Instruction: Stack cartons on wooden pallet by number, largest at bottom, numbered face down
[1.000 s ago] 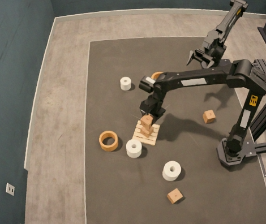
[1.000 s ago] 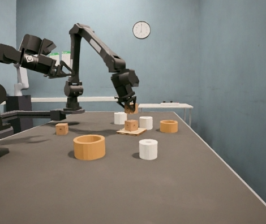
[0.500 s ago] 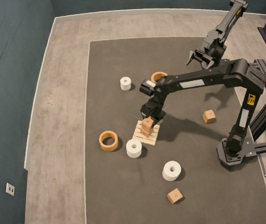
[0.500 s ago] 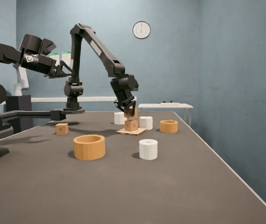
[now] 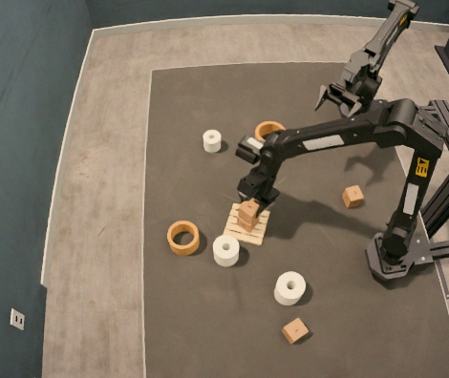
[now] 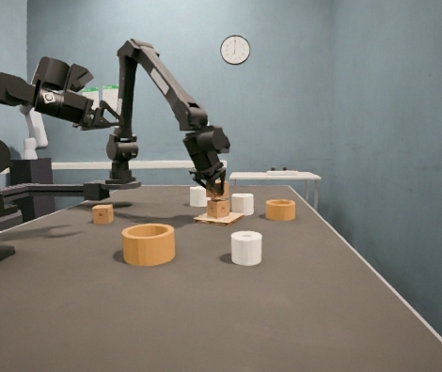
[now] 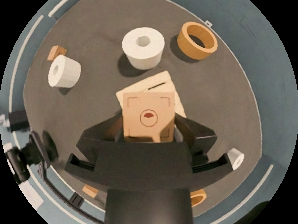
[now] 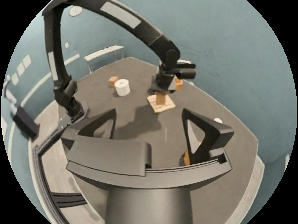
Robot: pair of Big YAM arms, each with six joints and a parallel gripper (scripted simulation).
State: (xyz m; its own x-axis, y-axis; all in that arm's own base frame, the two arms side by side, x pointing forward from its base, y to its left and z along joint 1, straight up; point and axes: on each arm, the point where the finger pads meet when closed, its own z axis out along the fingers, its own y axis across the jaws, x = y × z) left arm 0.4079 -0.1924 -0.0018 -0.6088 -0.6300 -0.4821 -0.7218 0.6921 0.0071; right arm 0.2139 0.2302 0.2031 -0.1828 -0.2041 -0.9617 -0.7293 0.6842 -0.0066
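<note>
The carton lies 6 cm below my left hand and 1 cm ahead of it. Also, from my left hand: wooden pallet 9 cm below, 1 cm ahead.
</note>
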